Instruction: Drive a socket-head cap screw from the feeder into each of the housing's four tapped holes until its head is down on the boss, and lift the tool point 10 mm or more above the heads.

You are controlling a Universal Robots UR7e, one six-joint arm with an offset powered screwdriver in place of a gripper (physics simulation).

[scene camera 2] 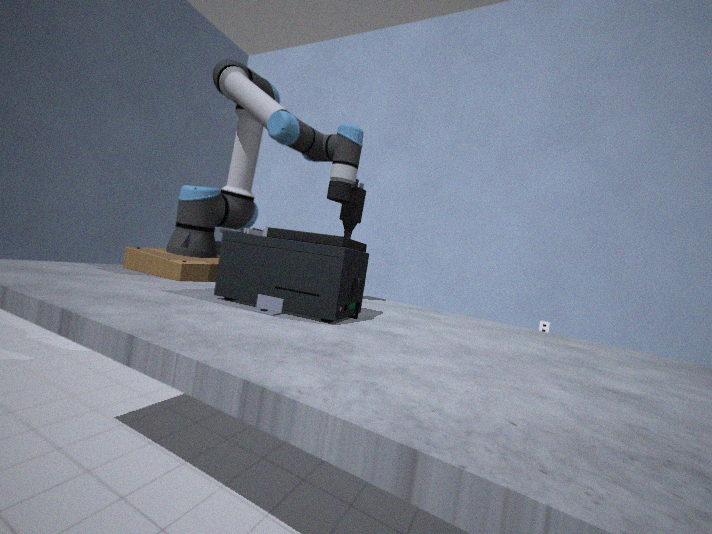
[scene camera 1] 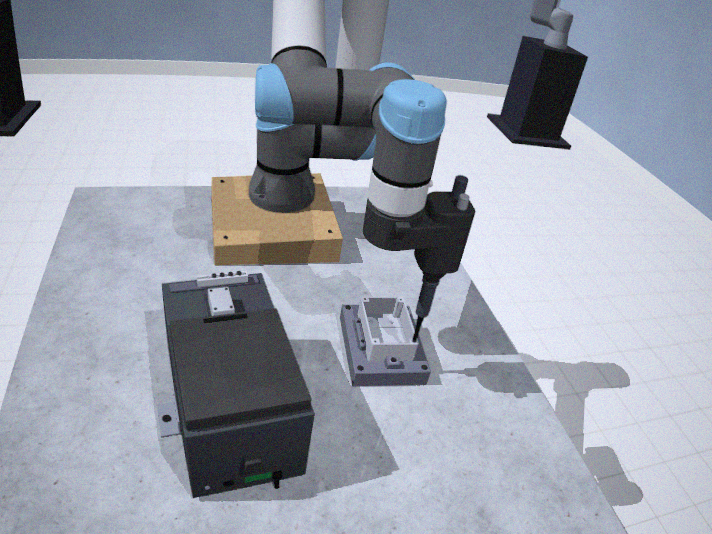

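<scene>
The powered screwdriver (scene camera 1: 414,340) (scene camera 2: 352,208) points down. In scene camera 1 its thin dark bit ends at the near right corner of the white open-topped housing (scene camera 1: 393,351); touching or just above the boss I cannot tell. Whether a screw is on the bit is too small to see. The other corners show small dark marks, holes or heads unclear. The housing sits in a grey fixture (scene camera 1: 388,377). The dark screw feeder (scene camera 1: 241,362) (scene camera 2: 281,270) stands left of it, with a light rail (scene camera 1: 222,279) bearing several dark screw heads. In scene camera 2 the feeder hides housing and bit tip.
A white block (scene camera 1: 219,301) with dark dots sits on the feeder's back part. The arm stands on a wooden base (scene camera 1: 235,224) (scene camera 2: 152,261) behind the feeder. The fixture has dark bolts and a small clamp (scene camera 1: 393,361) at its front. All stand on a grey table (scene camera 1: 86,356) (scene camera 2: 460,367).
</scene>
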